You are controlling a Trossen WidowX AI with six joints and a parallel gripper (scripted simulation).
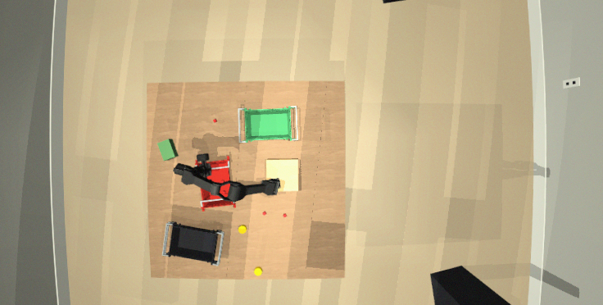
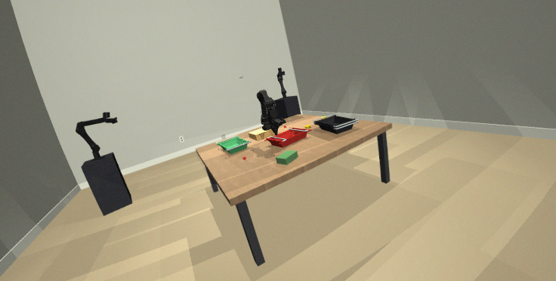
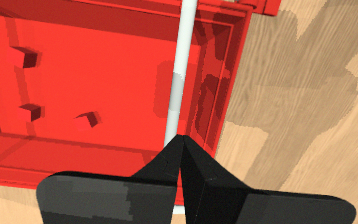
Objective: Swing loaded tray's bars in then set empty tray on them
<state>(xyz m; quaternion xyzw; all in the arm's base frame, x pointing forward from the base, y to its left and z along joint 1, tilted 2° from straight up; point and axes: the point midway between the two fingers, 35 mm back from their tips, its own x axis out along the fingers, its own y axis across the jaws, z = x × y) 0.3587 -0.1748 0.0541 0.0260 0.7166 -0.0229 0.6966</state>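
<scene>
The green tray is 390 mm behind my gripper tip, 190 mm to the right of it and 40 mm below it. Also, from my gripper tip: green block (280 mm ahead, 160 mm to the right, 70 mm below).
</scene>
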